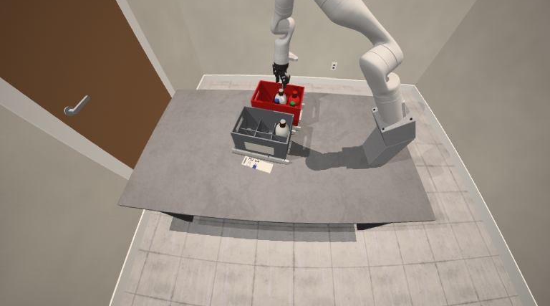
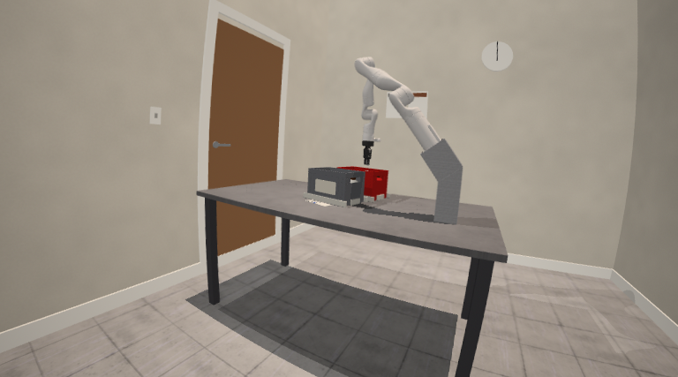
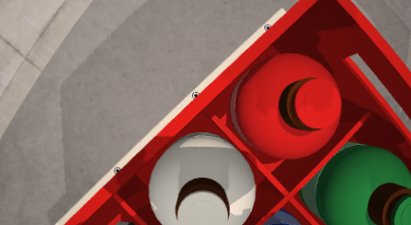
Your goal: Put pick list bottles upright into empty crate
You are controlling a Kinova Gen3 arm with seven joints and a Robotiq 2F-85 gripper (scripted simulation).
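The red crate is 130 mm below my hand, 40 mm to the left of it and 10 mm ahead of it. Also, from my hand: blue-label bottle (130 mm below, 90 mm to the left, 20 mm ahead); then green-label bottle (130 mm below, 100 mm to the left, 70 mm behind); then red-label bottle (130 mm below, 90 mm behind, 10 mm to the left).
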